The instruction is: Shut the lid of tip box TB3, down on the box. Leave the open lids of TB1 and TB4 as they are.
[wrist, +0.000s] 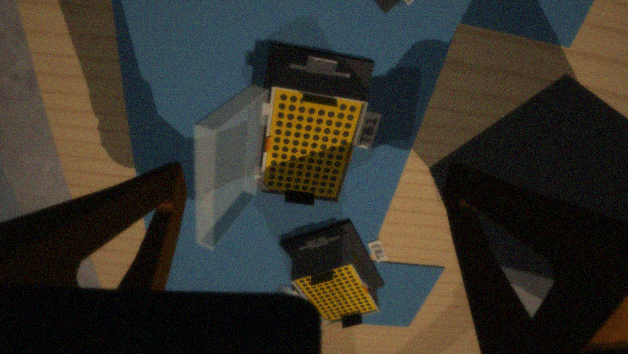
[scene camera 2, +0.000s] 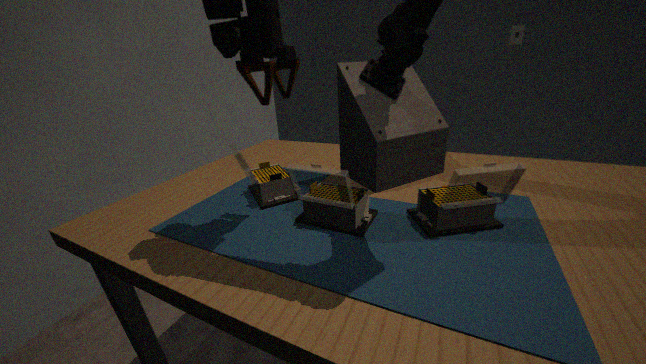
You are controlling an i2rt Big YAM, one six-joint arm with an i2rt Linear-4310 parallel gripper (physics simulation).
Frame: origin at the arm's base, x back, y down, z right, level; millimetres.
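Seen in the pictures: gripper, fingertip midpoint: [wrist: 315, 177] [scene camera 2: 276, 101]; arm's base at its link origin: [scene camera 2: 381, 80].
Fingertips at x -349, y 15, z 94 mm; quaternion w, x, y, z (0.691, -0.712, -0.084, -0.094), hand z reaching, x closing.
Note:
Offsets run from my fingertips to a thing's middle. "*": to the spot under its first point. Level surfaces: height alone.
TB3 [scene camera 2: 276, 193] [wrist: 337, 295] is the far left box in the scene view and the lower box in the wrist view. Its clear lid {* dy +143, dx -29, dz +97 mm} [scene camera 2: 244, 166] stands open, leaning out to the left; in the wrist view it is mostly hidden behind the black body. TB1 [scene camera 2: 330, 214] [wrist: 310, 145] is the middle box, its lid {* dy +144, dx -51, dz -104 mm} [wrist: 220, 155] open. TB4 {dy +221, dx +132, dz -331 mm} [scene camera 2: 465, 214], by its place, is the right box, its lid [scene camera 2: 487, 175] open; its label is not readable. My gripper [scene camera 2: 276, 99] [wrist: 315, 177] is open and empty, high above the boxes, apart from all lids.
The boxes stand on a blue mat {dy +254 mm} [scene camera 2: 450, 280] [wrist: 200, 30] on a wooden table {dy +257 mm} [scene camera 2: 590, 220] [wrist: 410, 200]. A grey sloped pedestal [scene camera 2: 412, 155] carrying the arm's base stands behind TB1 and TB4, and its dark side shows at right in the wrist view.

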